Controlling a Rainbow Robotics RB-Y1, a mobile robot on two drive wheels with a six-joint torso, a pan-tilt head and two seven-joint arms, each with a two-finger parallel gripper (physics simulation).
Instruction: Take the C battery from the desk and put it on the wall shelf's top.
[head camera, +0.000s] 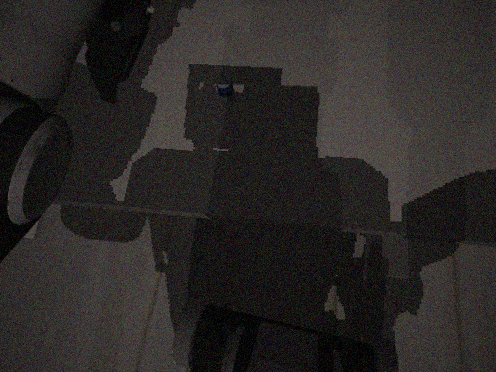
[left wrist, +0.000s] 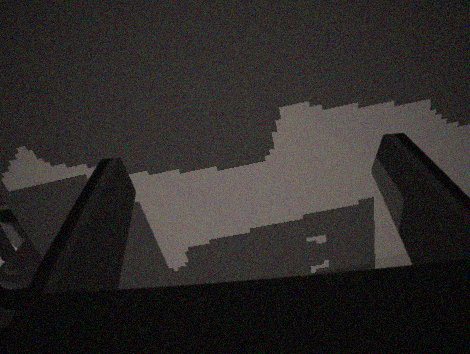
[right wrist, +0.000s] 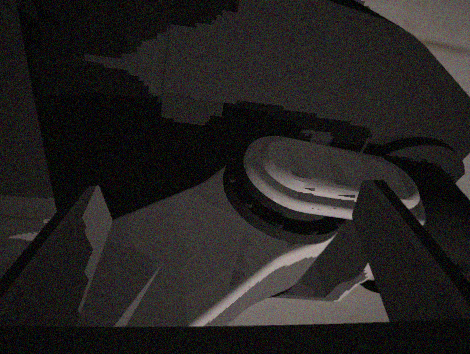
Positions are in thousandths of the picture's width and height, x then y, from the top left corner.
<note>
In view: the left gripper (head camera: 245, 192), the right gripper (right wrist: 493, 566) and a pale desk (head camera: 749, 335).
The left gripper is seen too in the left wrist view (left wrist: 537, 462). The pale desk is seen too in the left wrist view (left wrist: 531, 394).
</note>
